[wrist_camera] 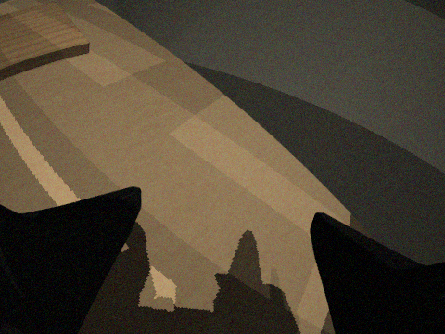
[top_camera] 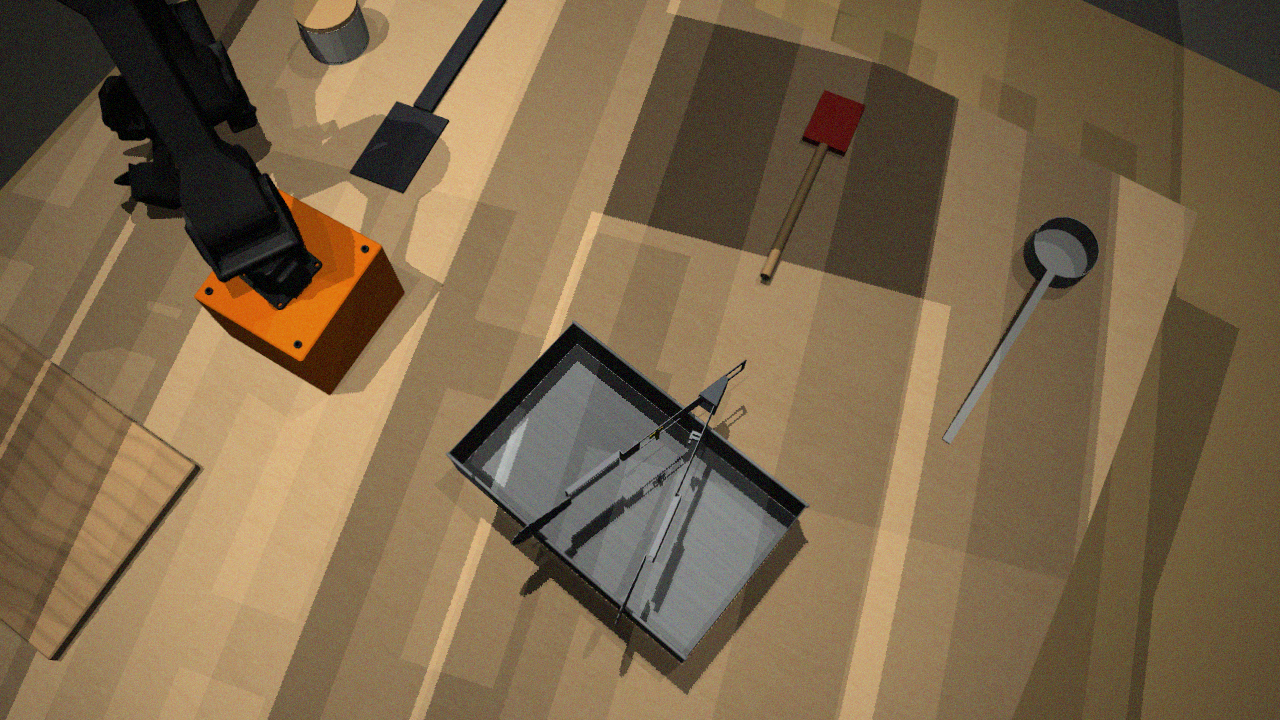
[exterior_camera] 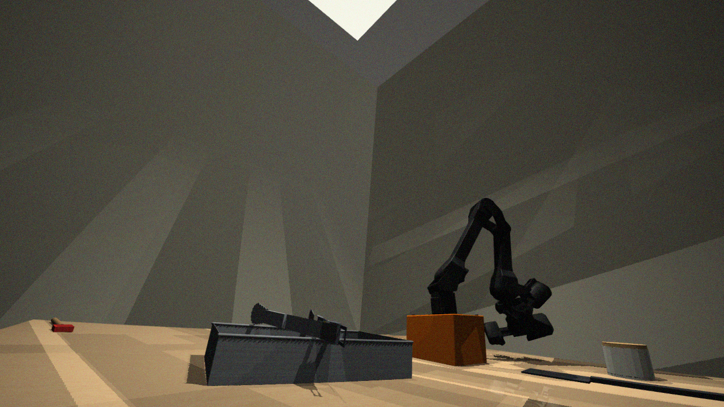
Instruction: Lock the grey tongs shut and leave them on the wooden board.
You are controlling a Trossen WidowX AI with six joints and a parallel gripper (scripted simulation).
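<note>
Right now my gripper tip is 73 cm short of the grey roasting tin, 6 cm to the right of it and 2 cm above it. Round my gripper tip: wooden board (20 cm ahead, 34 cm to the right, 4 cm below); black spatula (23 cm ahead, 31 cm to the left, 4 cm below); lidded pot (7 cm ahead, 30 cm to the left, 1 cm below).
</note>
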